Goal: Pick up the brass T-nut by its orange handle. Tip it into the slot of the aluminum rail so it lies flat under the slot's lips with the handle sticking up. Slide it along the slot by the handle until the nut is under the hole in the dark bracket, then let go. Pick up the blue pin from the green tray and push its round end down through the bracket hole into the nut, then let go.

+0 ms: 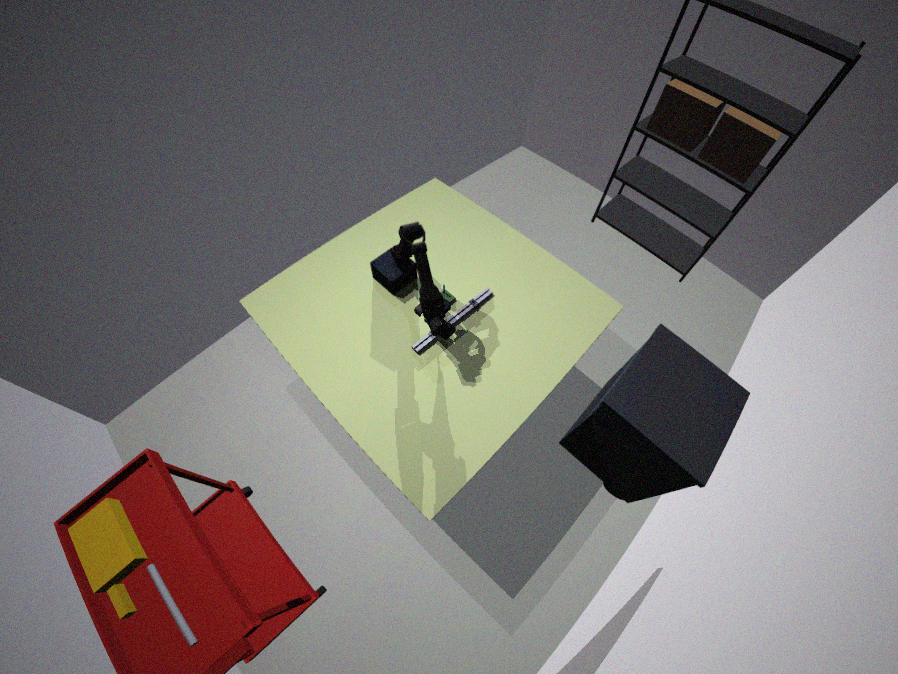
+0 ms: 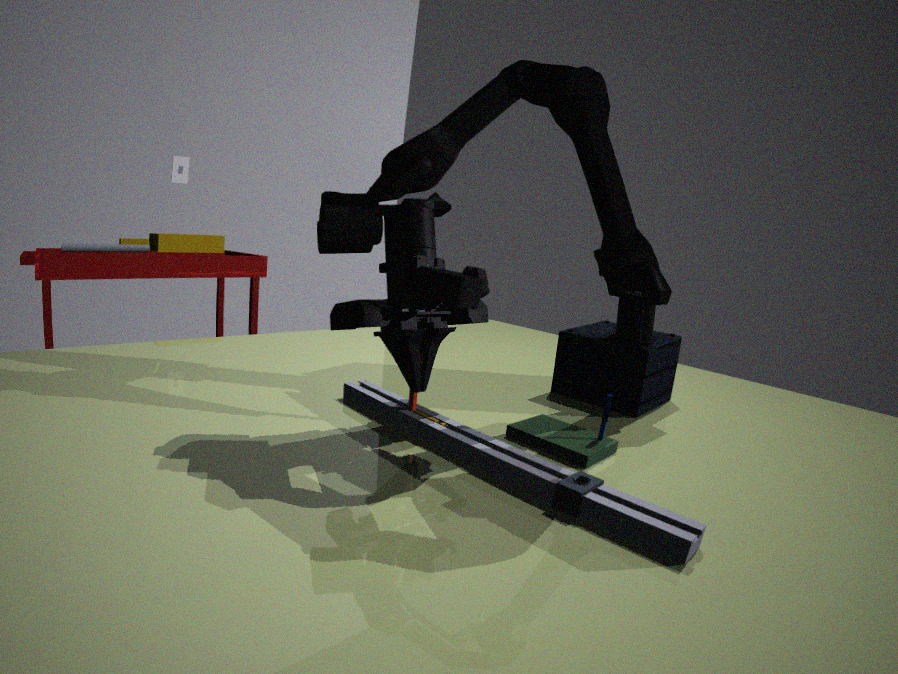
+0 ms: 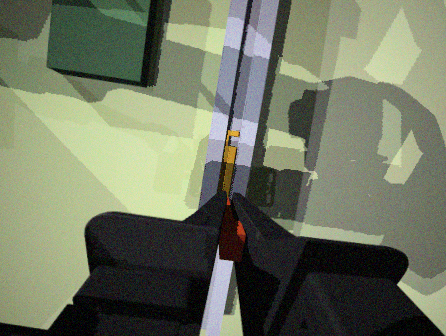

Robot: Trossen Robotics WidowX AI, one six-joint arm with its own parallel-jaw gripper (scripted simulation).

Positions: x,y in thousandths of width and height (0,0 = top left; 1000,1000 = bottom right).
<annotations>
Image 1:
aluminum rail: 531,447
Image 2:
gripper: 466,581
green tray: 642,661
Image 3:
gripper: 512,591
brass T-nut: 519,725, held by the gripper
aluminum rail: 555,132
</annotations>
